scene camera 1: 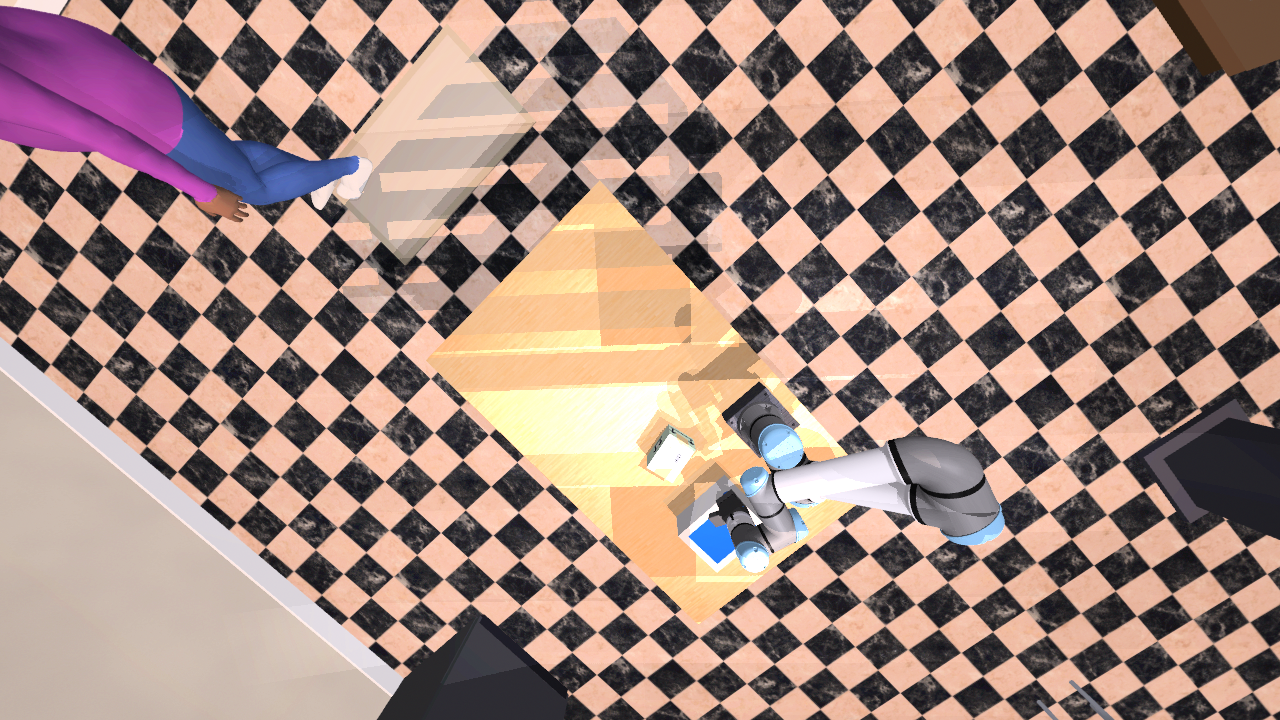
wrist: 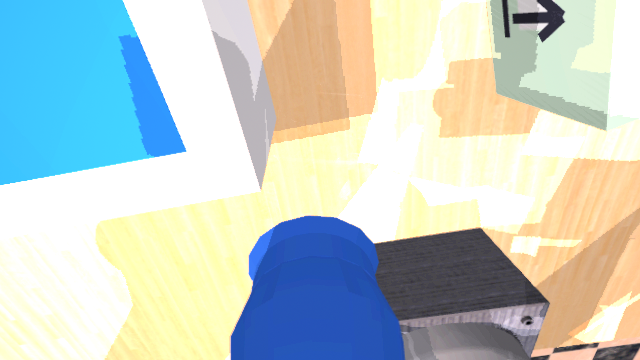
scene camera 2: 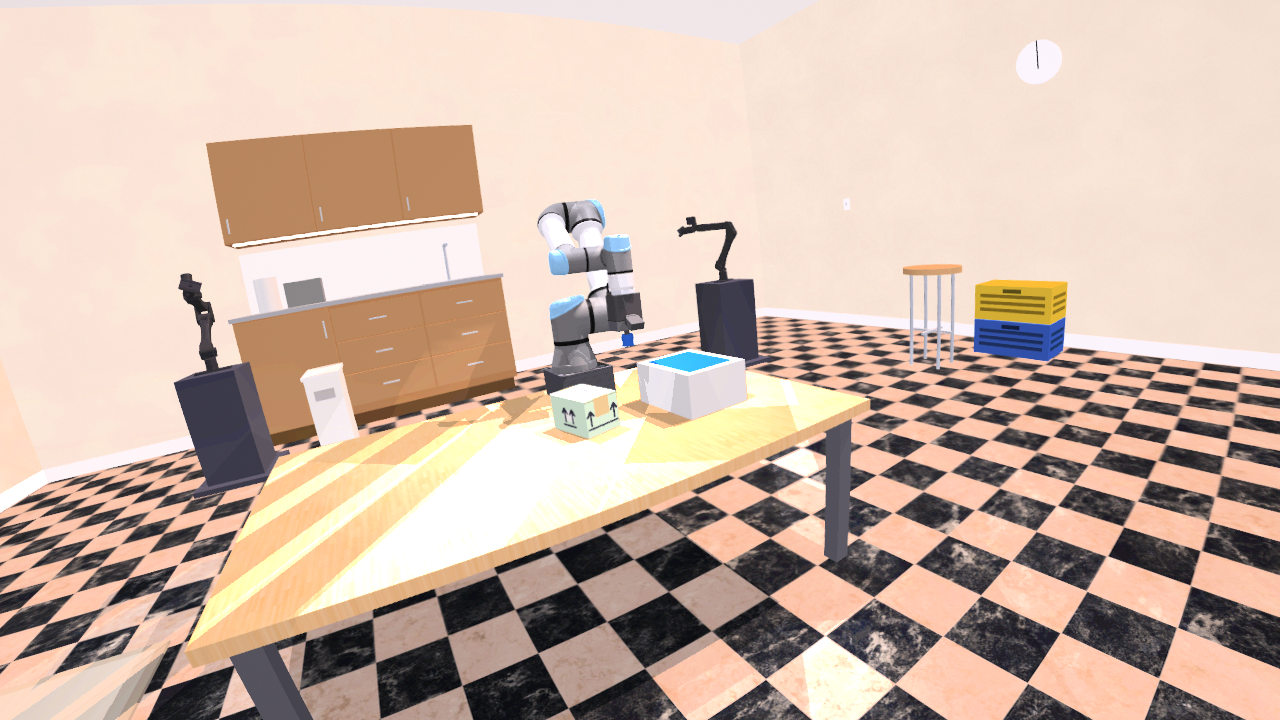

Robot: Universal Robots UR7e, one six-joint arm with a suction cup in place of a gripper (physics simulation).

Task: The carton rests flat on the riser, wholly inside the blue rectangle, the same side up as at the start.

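Frame: origin at the arm's base, x ahead, y left, z up, level; metres.
Where they show: end effector, tool point: (wrist: 313, 268) (scene camera 2: 628, 345); arm's base, origin of the base link: (scene camera 1: 760, 422) (scene camera 2: 575, 367).
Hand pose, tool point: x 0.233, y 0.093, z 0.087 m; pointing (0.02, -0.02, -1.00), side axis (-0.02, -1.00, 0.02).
Note:
Things, the pixels of their top centre, and the offset from my tool point. Level surfaces: height alone.
- carton, middle of its top: (scene camera 2: 582, 392) (scene camera 1: 671, 458) 0.080 m ahead, 0.190 m right, 0.081 m down
- riser, middle of its top: (scene camera 2: 688, 361) (scene camera 1: 723, 532) 0.111 m ahead, 0.131 m left, 0.059 m down
- blue rectangle, middle of its top: (scene camera 2: 688, 361) (scene camera 1: 723, 532) 0.111 m ahead, 0.131 m left, 0.059 m down
- wooden table, its level: 0.179 m down
The carton (scene camera 1: 671, 451) (scene camera 2: 584, 411) (wrist: 555, 67) is a pale green box with a white top and dark up arrows on its sides. It sits flat on the table beside the riser. The riser (scene camera 1: 700, 506) (scene camera 2: 716, 394) (wrist: 215, 176) is a larger white-grey block, with the blue rectangle (scene camera 1: 709, 540) (scene camera 2: 689, 361) (wrist: 60, 100) on its top. My gripper (scene camera 2: 627, 340) (wrist: 314, 237), a blue suction cup, is open with nothing on it. It hangs in the air near the riser, apart from the carton. The arm hides part of the riser in the overhead view.
The wooden table (scene camera 1: 537, 358) (scene camera 2: 429, 519) carries the dark arm base (scene camera 1: 735, 417) (scene camera 2: 586, 379) (wrist: 450, 270), close to the carton and riser. A person (scene camera 1: 89, 80) stands beyond the table in the overhead view. Dark pedestals (scene camera 2: 223, 429) (scene camera 2: 726, 317) with small arms stand behind the table.

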